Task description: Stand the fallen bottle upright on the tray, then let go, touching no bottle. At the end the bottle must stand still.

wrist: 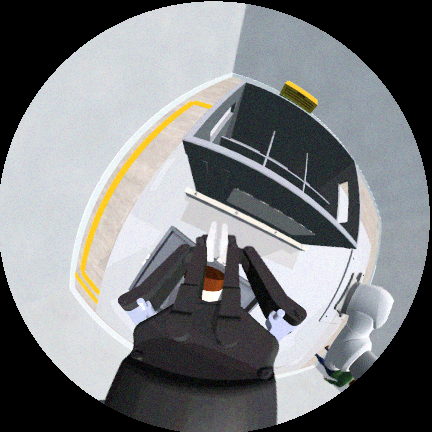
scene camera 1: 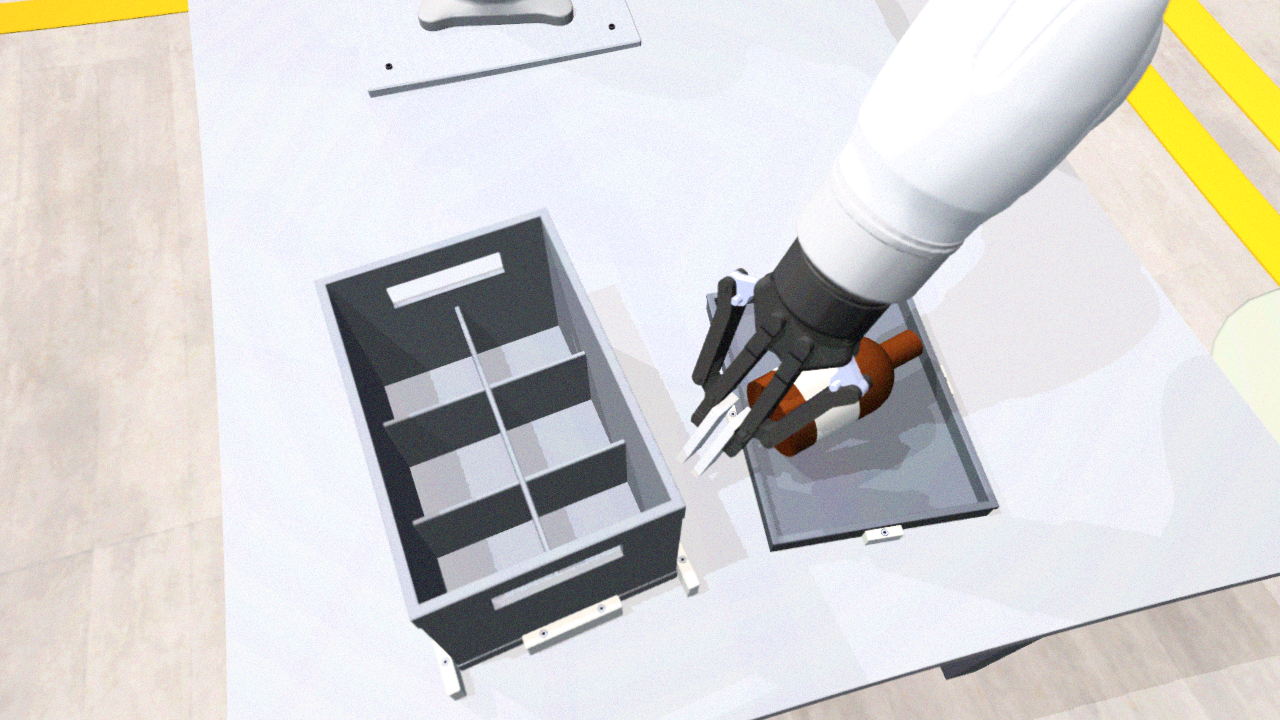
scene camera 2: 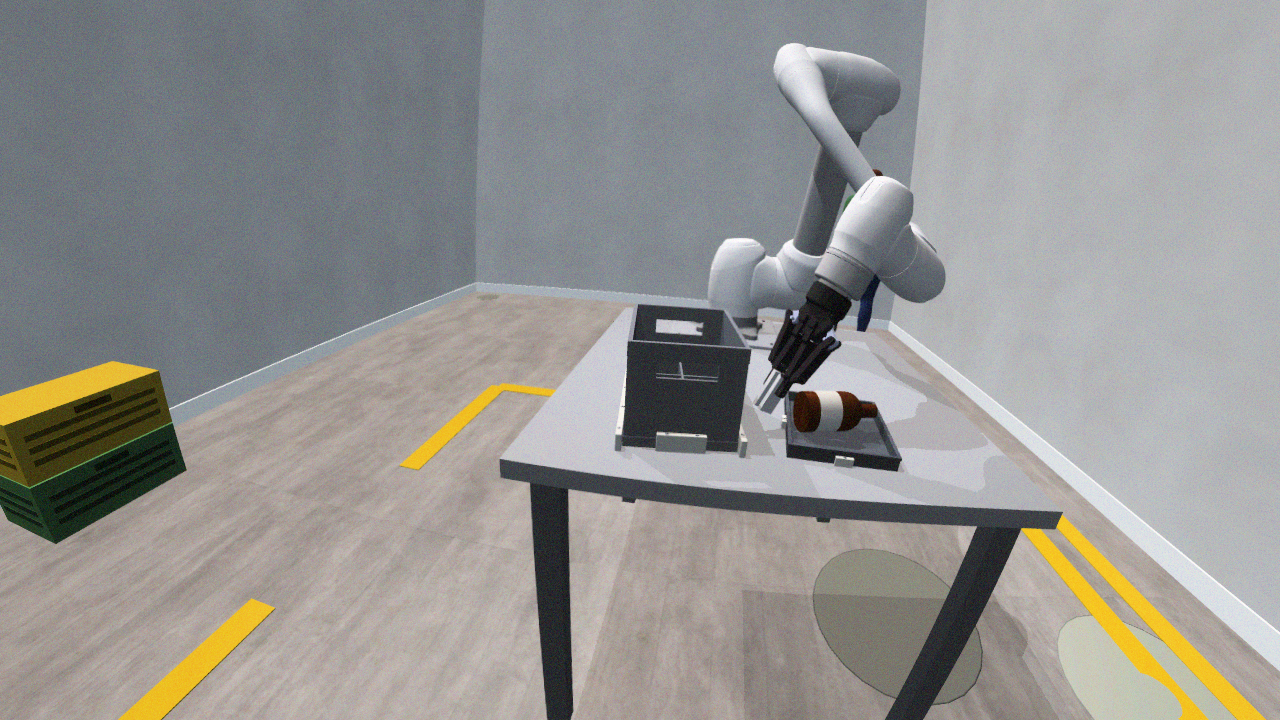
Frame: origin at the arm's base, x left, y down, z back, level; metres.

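Where they show: gripper, fingertip midpoint: (wrist: 219, 228) (scene camera 1: 696, 459) (scene camera 2: 761, 408); arm's base, link origin: (wrist: 346, 295).
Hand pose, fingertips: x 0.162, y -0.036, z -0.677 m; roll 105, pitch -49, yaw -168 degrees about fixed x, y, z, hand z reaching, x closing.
Each offset is from my fingertips to the centre of the thing.
The brown bottle @[dx +0.141, dy +0.007, dz +0.067 m] (scene camera 1: 877, 380) (scene camera 2: 830, 411) (wrist: 214, 279) with a white label lies on its side in the grey tray @[dx +0.141, dy +0.036, dz +0.063 m] (scene camera 1: 832, 539) (scene camera 2: 881, 461) (wrist: 165, 252). Its base faces the divided crate and its neck points away from it. My gripper (scene camera 1: 691, 466) (scene camera 2: 763, 405) (wrist: 219, 228) is shut with nothing between its fingers. It tilts down toward the crate, with its fingertips past the tray's crate-side edge, beside the bottle's base. In scene camera 1 the gripper hides part of the bottle. Whether the fingers touch the bottle cannot be told.
The dark divided crate @[dx -0.154, dy -0.039, dz +0.019 m] (scene camera 1: 474, 631) (scene camera 2: 689, 411) (wrist: 210, 170) stands beside the tray, with its tall wall near my fingertips. Small white blocks sit at the crate's and tray's edges. Yellow and green crates (scene camera 2: 80, 394) stand on the floor at the left. A person is mostly hidden behind the arm.
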